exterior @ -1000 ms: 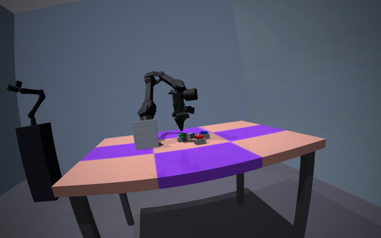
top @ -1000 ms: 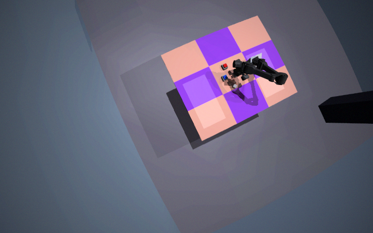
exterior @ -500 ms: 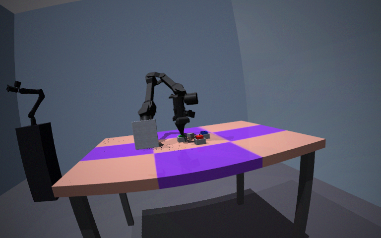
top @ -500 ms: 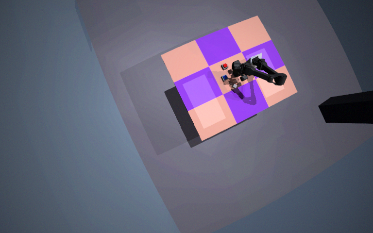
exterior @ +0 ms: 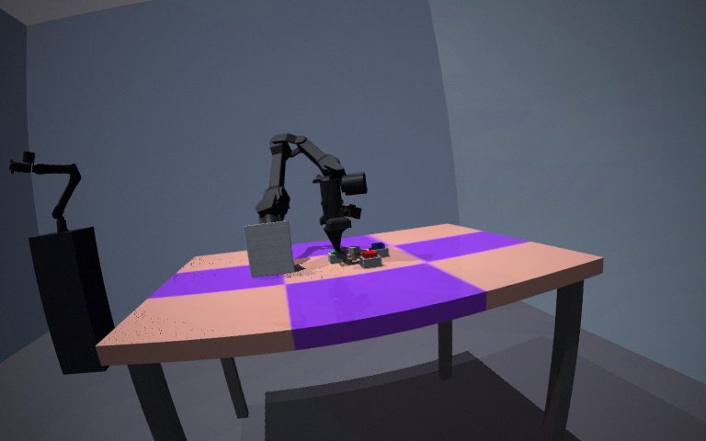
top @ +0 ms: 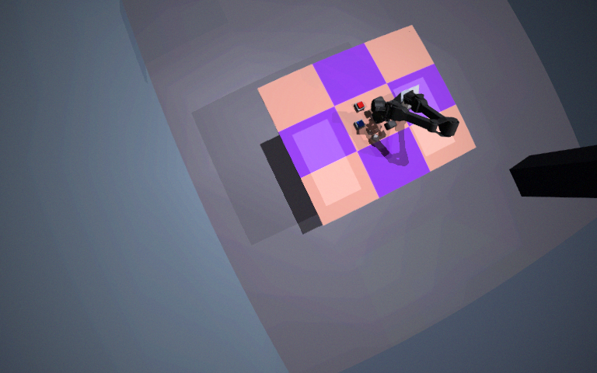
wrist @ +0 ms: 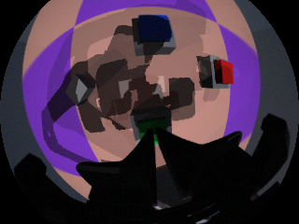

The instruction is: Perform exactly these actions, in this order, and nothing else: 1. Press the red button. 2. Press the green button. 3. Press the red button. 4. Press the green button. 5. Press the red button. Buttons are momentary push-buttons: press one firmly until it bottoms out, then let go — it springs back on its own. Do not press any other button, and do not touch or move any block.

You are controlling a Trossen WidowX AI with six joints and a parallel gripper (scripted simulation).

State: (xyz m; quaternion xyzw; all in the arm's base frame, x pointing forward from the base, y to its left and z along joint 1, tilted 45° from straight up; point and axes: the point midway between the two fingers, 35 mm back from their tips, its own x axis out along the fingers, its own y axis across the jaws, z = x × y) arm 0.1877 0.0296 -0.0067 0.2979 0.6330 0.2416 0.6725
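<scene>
The green button is 10 mm below my gripper tip. Round my gripper tip: red button 60 mm ahead, 120 mm to the right; then small white block 70 mm ahead, 90 mm to the left, 20 mm below; then blue button 120 mm ahead, 20 mm to the right.
</scene>
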